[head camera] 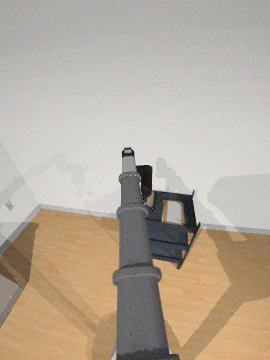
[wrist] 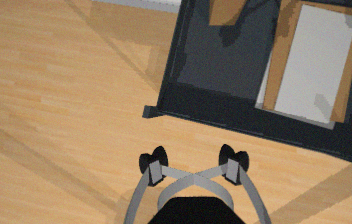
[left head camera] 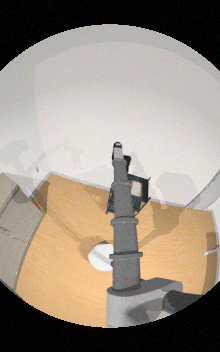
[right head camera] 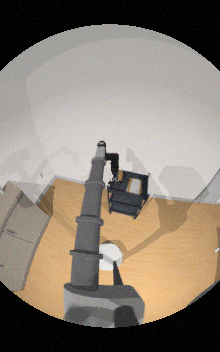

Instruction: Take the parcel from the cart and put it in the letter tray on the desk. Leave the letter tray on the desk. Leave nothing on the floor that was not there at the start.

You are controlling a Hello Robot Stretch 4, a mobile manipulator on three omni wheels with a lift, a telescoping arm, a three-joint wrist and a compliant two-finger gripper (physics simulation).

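Seen in the pictures: gripper, fingertip midpoint: (wrist: 192, 157) (right head camera: 114, 184); robot's base, link origin: (left head camera: 103, 256) (right head camera: 107, 255).
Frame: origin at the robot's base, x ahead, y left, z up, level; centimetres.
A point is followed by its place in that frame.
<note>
The dark cart (head camera: 172, 226) @(x 64.9, y -27.9, z 67.6 cm) (right head camera: 125, 196) @(x 81.9, y -25.8, z 37.4 cm) (wrist: 215, 110) @(x 72.2, y -13.9, z 63.5 cm) stands near the back wall. A small brown box (right head camera: 120, 175) @(x 90.0, y -16.9, z 71.9 cm) (wrist: 226, 11) @(x 90.1, y -16.0, z 69.9 cm), which looks like the parcel, lies on its top at the left; the wrist view cuts off its far part. A larger flat brown item with a white top (head camera: 173, 212) @(x 79.4, y -33.2, z 64.8 cm) (left head camera: 136, 187) @(x 80.9, y -35.2, z 64.9 cm) (right head camera: 134, 186) @(x 78.5, y -33.5, z 64.8 cm) (wrist: 314, 65) @(x 80.3, y -33.8, z 64.8 cm) lies on the right of the top. My gripper (wrist: 192, 157) @(x 66.9, y -8.7, z 83.5 cm) is open and empty, pointing down, just outside the cart's near edge in the wrist view. The desk and letter tray cannot be made out.
My long extended arm (head camera: 134, 245) @(x 23.5, y 0.1, z 125.7 cm) (left head camera: 125, 235) @(x 13.8, y 0.5, z 126.0 cm) (right head camera: 90, 225) @(x 16.6, y -1.1, z 126.0 cm) hides part of the cart in the head and left head views. A grey-brown cabinet (left head camera: 20, 225) @(x 13.4, y 113.1, z 43.4 cm) (right head camera: 22, 240) stands at the left. My white round base (left head camera: 101, 257) @(x -0.9, y 3.1, z 18.7 cm) (right head camera: 110, 256) @(x 0.2, y -5.3, z 18.7 cm) is on the wooden floor.
</note>
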